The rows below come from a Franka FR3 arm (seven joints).
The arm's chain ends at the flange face. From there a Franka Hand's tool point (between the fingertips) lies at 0.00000 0.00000 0.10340 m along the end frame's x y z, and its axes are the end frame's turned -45 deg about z.
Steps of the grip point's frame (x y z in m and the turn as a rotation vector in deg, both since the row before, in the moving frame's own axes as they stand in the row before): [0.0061 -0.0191 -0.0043 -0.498 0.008 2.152]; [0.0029 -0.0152 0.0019 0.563 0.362 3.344]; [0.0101 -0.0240 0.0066 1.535 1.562 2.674]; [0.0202 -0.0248 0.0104 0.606 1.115 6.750]
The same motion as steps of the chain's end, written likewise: [-0.0098 -0.0185 -0.0043 -0.346 0.358 2.152]; [-0.0085 -0.0116 0.0019 0.654 -0.142 3.344]; [-0.0100 -0.0202 0.0067 2.190 0.019 2.674]; [-0.0040 -0.0297 0.0104 1.217 0.360 6.750]
